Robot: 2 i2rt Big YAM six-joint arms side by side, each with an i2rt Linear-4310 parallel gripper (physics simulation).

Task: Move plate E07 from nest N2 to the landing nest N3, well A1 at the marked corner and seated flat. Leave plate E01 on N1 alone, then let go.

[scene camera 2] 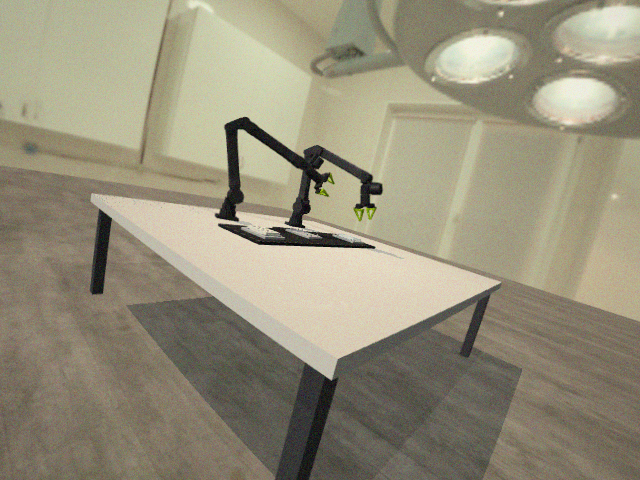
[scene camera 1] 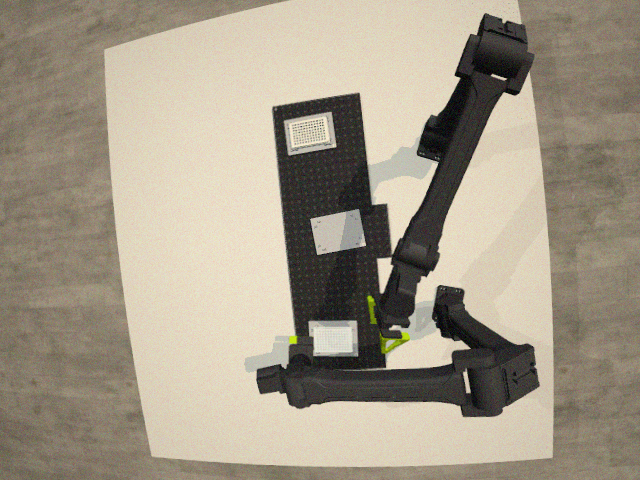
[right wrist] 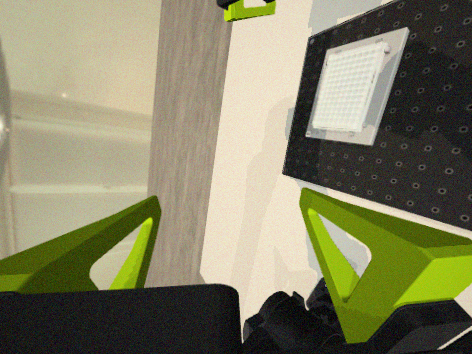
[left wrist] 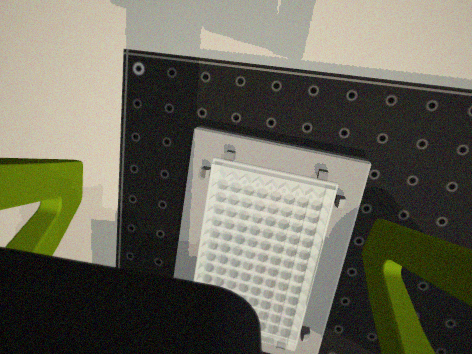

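Note:
A white plate [scene camera 1: 333, 341] [left wrist: 265, 240] [right wrist: 347, 87] sits in a grey nest [scene camera 1: 353, 352] [left wrist: 275, 155] [right wrist: 378, 95] at the board's lower end. A cream plate [scene camera 1: 309, 132] with dark wells sits in the top nest [scene camera 1: 331, 140]. The middle nest [scene camera 1: 330, 235] is bare. Plate names, nest numbers and the corner mark are not legible. My left gripper [scene camera 2: 364, 212] [left wrist: 229, 208] is open and empty above and beside the white plate, partly hidden by its arm in scene camera 1. My right gripper [scene camera 1: 382, 326] [scene camera 2: 326, 186] [right wrist: 230, 199] is open and empty, raised by the board's right edge, tilted.
The black perforated board [scene camera 1: 330, 180] [left wrist: 150, 120] lies on the pale table [scene camera 1: 206, 258] [scene camera 2: 310, 289]. The left arm [scene camera 1: 382, 386] stretches across the board's lower end. The right arm [scene camera 1: 449, 165] reaches down along the board's right side. The two grippers are near each other.

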